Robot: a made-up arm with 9 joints. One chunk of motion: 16 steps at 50 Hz.
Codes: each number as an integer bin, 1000 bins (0 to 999) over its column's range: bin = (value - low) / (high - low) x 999, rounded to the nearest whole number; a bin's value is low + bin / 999 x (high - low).
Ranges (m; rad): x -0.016..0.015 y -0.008..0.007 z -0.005..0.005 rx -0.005..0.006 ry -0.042..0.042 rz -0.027..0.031
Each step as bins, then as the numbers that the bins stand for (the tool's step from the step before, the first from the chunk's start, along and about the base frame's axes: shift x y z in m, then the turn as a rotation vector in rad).
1 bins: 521 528 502 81 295 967
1 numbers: 0.00017 -0.00007 0.00003 -0.00411 -0.01720 0.02914
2 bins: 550 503 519 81 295 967
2 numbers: 0.00107 -0.00045 0.00020 -0.00411 -0.01720 0.02914
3 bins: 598 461 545 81 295 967
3 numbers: 0.00256 -0.00108 0.00046 -0.00411 -0.01720 0.02914
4 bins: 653 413 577 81 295 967
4 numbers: 0.00426 -0.00180 0.00078 -0.00411 -0.01720 0.02914
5 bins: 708 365 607 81 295 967
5 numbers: 0.00597 -0.00252 0.00108 -0.00411 -0.01720 0.02914
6 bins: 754 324 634 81 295 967
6 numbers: 0.00740 -0.00314 0.00135 -0.00411 -0.01720 0.02914
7 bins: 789 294 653 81 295 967
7 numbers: 0.00848 -0.00359 0.00154 -0.00411 -0.01720 0.02914
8 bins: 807 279 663 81 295 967
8 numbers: 0.00904 -0.00381 0.00164 -0.00411 -0.01720 0.02914
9 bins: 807 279 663 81 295 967
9 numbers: 0.00904 -0.00381 0.00164 -0.00411 -0.01720 0.02914
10 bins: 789 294 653 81 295 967
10 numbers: 0.00848 -0.00359 0.00154 -0.00411 -0.01720 0.02914
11 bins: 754 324 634 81 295 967
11 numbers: 0.00740 -0.00314 0.00135 -0.00411 -0.01720 0.02914
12 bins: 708 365 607 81 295 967
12 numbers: 0.00597 -0.00252 0.00108 -0.00411 -0.01720 0.02914
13 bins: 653 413 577 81 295 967
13 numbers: 0.00426 -0.00180 0.00078 -0.00411 -0.01720 0.02914
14 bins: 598 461 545 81 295 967
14 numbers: 0.00256 -0.00108 0.00046 -0.00411 -0.01720 0.02914
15 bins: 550 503 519 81 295 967
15 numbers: 0.00107 -0.00045 0.00020 -0.00411 -0.01720 0.02914
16 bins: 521 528 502 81 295 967
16 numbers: 0.00017 -0.00007 0.00003 -0.00411 -0.01720 0.02914
